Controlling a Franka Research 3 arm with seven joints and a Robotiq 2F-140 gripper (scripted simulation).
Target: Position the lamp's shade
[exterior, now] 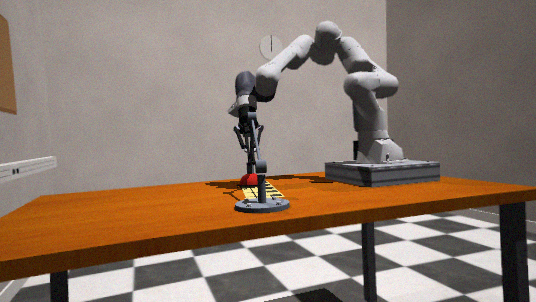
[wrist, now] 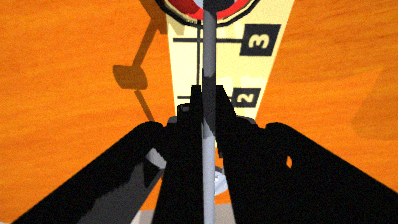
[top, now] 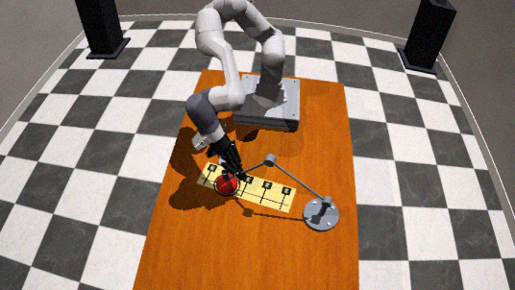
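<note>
Right now my hand is 3 cm past the yellow numbered strip, 2 cm to the right of it and 13 cm above it. The rest, counted from my hand: round grey foot 9 cm ahead, 36 cm to the left, 10 cm below.
</note>
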